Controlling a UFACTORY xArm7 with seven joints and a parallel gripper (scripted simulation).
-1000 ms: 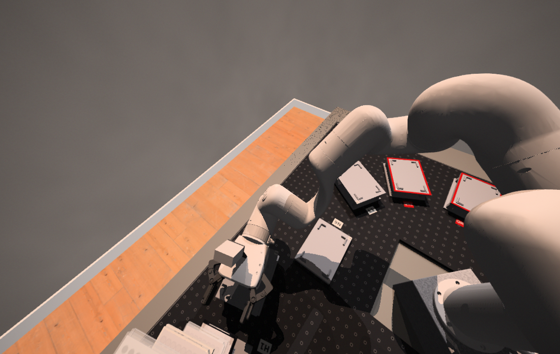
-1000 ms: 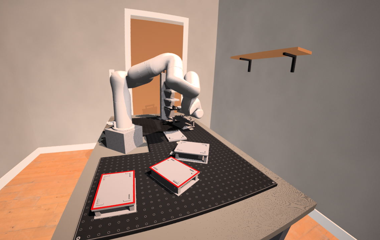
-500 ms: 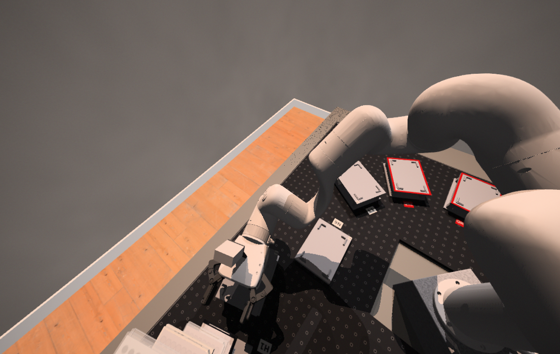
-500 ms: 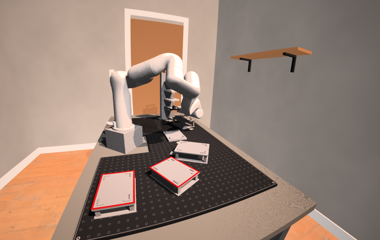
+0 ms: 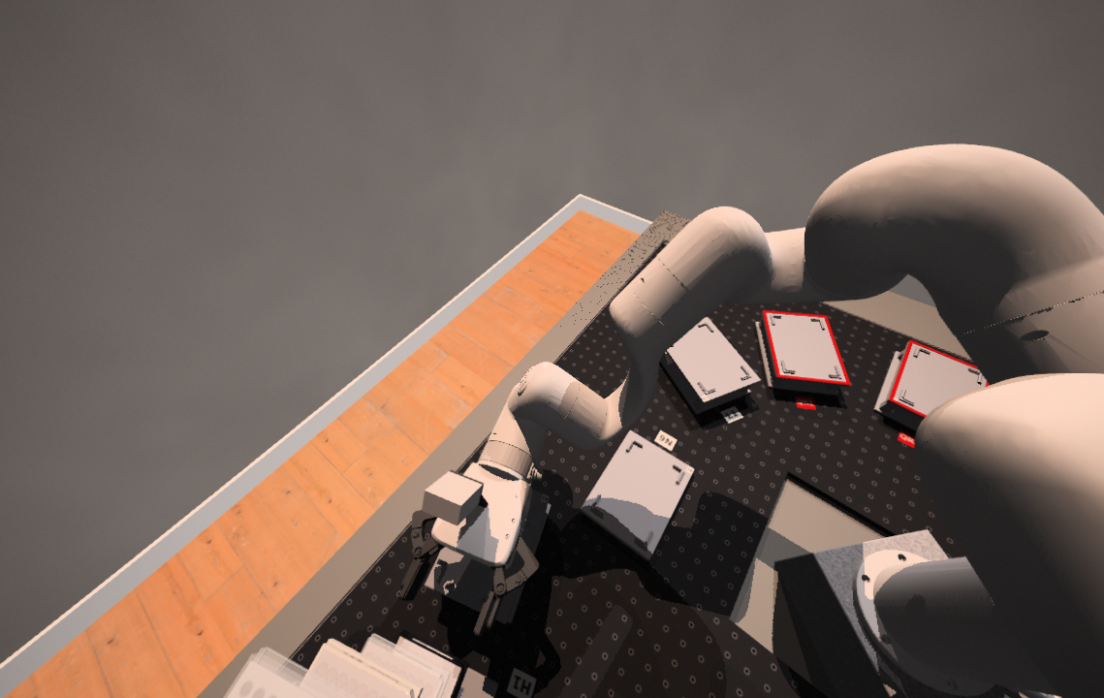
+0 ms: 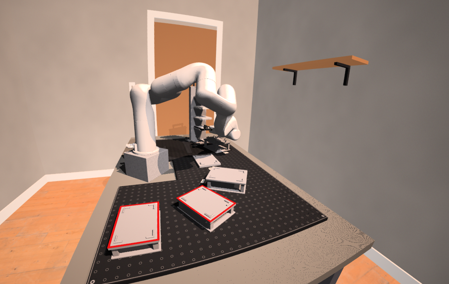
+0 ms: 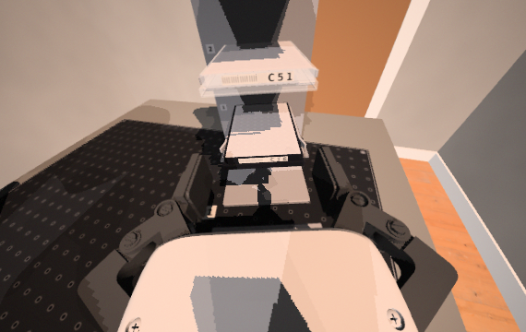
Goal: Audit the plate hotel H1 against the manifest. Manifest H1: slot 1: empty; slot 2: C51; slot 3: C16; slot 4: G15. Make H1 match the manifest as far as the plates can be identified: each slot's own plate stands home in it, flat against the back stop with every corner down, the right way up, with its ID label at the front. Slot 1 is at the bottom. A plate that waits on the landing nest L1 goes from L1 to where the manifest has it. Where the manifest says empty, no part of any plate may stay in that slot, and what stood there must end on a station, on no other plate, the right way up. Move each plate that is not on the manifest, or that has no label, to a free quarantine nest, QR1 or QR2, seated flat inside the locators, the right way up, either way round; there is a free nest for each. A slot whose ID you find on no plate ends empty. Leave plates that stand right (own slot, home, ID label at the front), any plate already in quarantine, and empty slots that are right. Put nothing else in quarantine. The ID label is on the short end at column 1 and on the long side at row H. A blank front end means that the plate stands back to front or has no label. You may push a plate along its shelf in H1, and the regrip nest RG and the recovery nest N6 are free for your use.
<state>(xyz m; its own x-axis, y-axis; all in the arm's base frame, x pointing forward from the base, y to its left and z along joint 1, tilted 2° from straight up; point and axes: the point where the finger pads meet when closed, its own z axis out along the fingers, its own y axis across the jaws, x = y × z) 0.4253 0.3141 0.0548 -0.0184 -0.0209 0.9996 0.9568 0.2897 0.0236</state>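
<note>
My gripper is now 13 cm below the white well plate, 10 cm to the right of it and 3 cm past it. The rest, counted from my hand: regrip nest RG: 9 cm below, 8 cm to the right, 3 cm ahead; then clear plate labelled C51: 10 cm to the left, 5 cm above, 3 cm behind; then dark plate: 10 cm to the left, 3 cm below, 3 cm behind.
</note>
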